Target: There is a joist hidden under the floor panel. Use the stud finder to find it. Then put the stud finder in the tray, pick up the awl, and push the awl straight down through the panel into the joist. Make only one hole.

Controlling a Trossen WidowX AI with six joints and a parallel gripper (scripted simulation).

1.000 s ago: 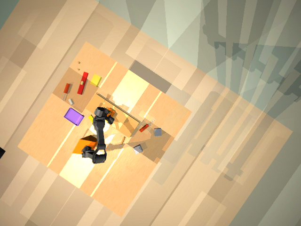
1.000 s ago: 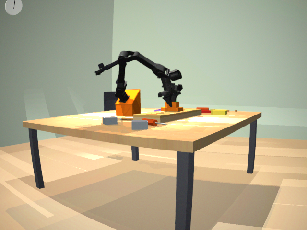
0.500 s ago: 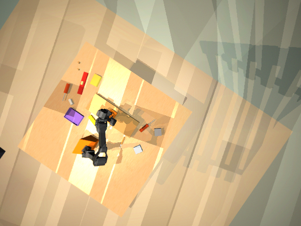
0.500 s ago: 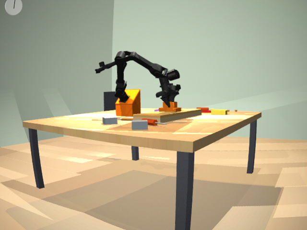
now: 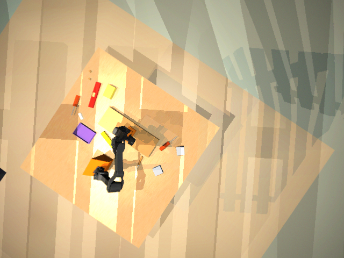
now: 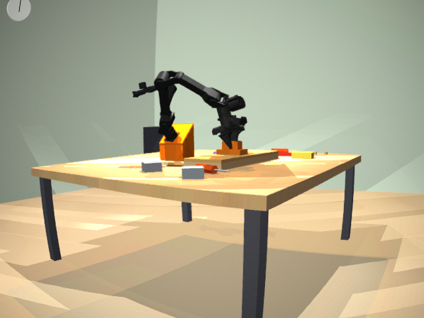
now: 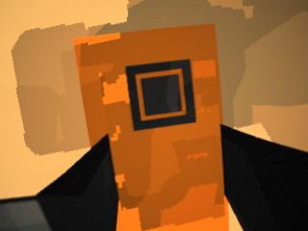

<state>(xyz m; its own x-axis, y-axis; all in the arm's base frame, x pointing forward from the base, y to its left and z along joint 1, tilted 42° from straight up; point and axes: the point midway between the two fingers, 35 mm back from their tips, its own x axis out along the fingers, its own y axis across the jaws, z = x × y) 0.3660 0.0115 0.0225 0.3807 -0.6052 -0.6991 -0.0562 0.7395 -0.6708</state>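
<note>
My gripper tip is 250 mm past the purple tray, 330 mm to the right of it and 50 mm above it. Round my gripper tip: orange stud finder: 10 mm ahead, 20 mm above; then yellow bar: 170 mm behind, 130 mm to the left, 60 mm below; then wooden-handled awl: 180 mm behind, 220 mm to the right, 60 mm below.
</note>
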